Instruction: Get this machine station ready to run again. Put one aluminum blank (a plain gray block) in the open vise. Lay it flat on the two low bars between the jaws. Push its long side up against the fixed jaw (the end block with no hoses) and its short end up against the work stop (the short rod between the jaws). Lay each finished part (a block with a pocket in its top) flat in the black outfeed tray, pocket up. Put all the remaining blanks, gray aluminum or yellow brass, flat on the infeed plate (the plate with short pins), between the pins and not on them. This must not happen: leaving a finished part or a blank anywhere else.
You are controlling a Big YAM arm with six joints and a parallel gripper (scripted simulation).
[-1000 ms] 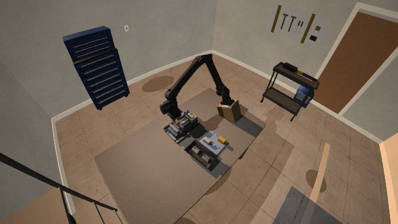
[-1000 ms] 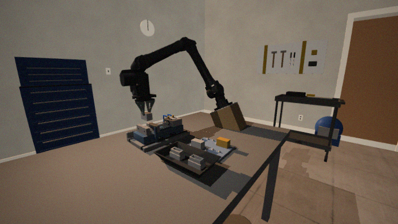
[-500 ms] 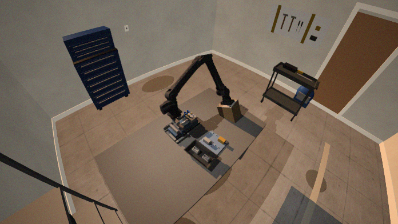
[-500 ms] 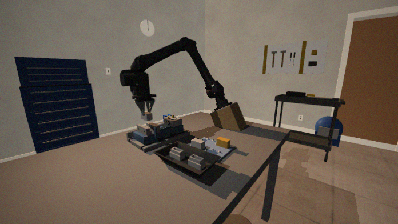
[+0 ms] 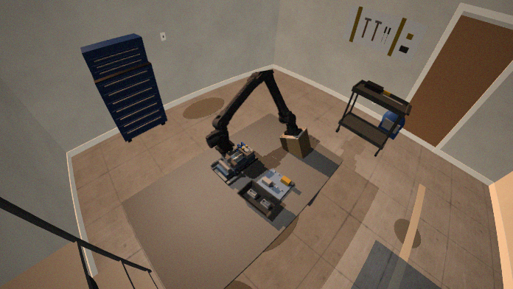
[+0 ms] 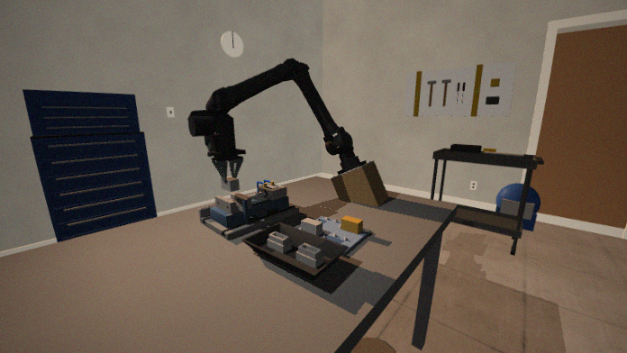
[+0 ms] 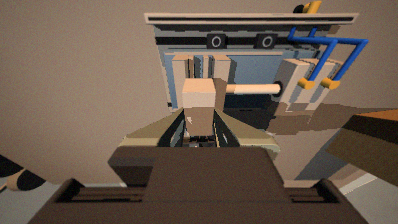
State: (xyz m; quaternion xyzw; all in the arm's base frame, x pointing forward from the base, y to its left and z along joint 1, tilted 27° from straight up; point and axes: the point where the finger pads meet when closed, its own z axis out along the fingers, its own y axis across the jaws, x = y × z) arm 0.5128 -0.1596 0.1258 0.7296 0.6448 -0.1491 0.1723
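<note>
The vise is 12 cm below my hand, 7 cm behind it and 2 cm to the left of it. Also, from my hand: yellow brass blank: 36 cm to the left, 17 cm behind, 13 cm below.
</note>
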